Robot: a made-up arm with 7 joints.
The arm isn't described. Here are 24 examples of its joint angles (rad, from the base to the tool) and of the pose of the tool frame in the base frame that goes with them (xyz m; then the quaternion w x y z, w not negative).
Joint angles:
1: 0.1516 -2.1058 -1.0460 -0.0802 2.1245 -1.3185 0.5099
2: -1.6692 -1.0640 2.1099 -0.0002 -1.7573 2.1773 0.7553
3: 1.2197 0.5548 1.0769 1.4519 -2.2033 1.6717 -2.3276
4: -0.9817 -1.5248 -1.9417 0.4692 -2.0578 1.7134 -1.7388
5: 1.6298 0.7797 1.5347 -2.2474 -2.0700 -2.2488 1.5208
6: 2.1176 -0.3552 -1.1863 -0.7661 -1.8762 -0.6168 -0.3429
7: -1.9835 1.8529 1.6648 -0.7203 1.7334 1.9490 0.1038
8: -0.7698 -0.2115 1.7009 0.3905 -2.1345 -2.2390 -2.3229
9: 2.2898 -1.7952 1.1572 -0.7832 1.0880 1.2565 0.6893
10: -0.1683 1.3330 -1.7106 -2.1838 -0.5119 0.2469 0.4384
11: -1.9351 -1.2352 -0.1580 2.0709 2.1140 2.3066 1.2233
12: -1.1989 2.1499 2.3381 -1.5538 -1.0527 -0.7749 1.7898
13: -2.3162 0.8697 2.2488 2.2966 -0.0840 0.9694 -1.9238
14: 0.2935 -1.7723 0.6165 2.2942 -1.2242 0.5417 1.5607
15: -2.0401 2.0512 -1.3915 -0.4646 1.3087 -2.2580 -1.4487
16: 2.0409 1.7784 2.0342 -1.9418 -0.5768 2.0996 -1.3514
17: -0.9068 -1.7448 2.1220 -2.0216 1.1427 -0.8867 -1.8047
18: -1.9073 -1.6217 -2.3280 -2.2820 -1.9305 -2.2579 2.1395
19: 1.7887 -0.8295 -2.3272 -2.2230 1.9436 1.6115 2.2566
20: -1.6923 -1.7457 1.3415 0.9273 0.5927 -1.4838 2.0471
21: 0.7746 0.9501 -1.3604 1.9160 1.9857 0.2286 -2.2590
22: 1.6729 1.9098 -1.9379 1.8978 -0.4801 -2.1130 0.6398
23: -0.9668 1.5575 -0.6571 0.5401 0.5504 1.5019 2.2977
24: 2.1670 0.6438 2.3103 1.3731 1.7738 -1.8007 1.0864
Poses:
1: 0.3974 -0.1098 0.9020 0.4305 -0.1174 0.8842 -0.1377
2: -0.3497 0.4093 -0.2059 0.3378 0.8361 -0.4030 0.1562
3: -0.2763 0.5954 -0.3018 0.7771 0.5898 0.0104 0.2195
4: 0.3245 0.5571 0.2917 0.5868 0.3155 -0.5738 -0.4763
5: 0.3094 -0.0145 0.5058 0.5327 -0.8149 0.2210 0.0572
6: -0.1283 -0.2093 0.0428 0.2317 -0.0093 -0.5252 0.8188
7: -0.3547 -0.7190 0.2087 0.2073 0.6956 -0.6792 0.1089
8: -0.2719 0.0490 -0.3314 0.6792 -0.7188 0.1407 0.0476
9: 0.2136 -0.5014 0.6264 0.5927 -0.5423 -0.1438 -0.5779
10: -0.1165 0.1332 0.1914 0.2118 -0.8552 -0.4703 -0.0512
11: -0.1258 -0.1155 -0.2752 0.0975 0.6759 -0.7305 -0.0077
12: -0.2114 -0.0228 0.2262 0.7523 -0.1134 -0.2143 0.6126
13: 0.2040 0.0730 -0.2522 0.0317 -0.5826 0.0802 0.8082
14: 0.1899 0.1956 0.0396 0.1518 0.9472 -0.2815 0.0231
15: 0.5399 -0.6148 0.3900 0.0604 -0.1082 0.8668 0.4830
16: 0.2976 -0.2750 0.0453 0.8370 -0.1383 0.2936 0.4405
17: -0.5018 0.2384 0.1844 0.5629 0.6815 -0.4097 -0.2253
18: 0.1408 -0.3151 0.5093 0.4463 -0.7308 0.1521 0.4936
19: 0.3125 0.3979 0.2257 0.4076 0.0451 -0.1057 0.9059
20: -0.1358 0.3968 0.6629 0.4170 -0.0315 0.8867 -0.1973
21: 0.1386 0.7270 0.0924 0.4703 0.4633 0.7191 0.2166
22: 0.6591 0.6030 0.1443 0.1815 0.6420 -0.0313 -0.7443
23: -0.3863 -0.4700 0.0633 0.4782 0.5967 -0.6421 0.0540
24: -0.0039 0.1183 -0.7015 0.7942 0.4786 -0.3743 0.0074
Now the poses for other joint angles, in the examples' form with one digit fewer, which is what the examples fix.
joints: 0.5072 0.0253 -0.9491 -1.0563 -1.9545 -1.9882 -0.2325
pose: 0.236 -0.138 0.100 0.585 -0.103 0.722 -0.356
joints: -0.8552 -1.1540 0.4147 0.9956 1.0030 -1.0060 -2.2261
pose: 0.188 0.205 -0.119 0.071 -0.552 -0.724 -0.406
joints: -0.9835 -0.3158 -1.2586 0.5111 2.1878 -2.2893 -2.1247
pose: -0.212 0.511 -0.617 0.187 -0.455 0.258 -0.832
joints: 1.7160 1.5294 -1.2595 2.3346 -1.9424 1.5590 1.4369
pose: 0.734 0.022 -0.011 0.523 0.118 0.668 0.517
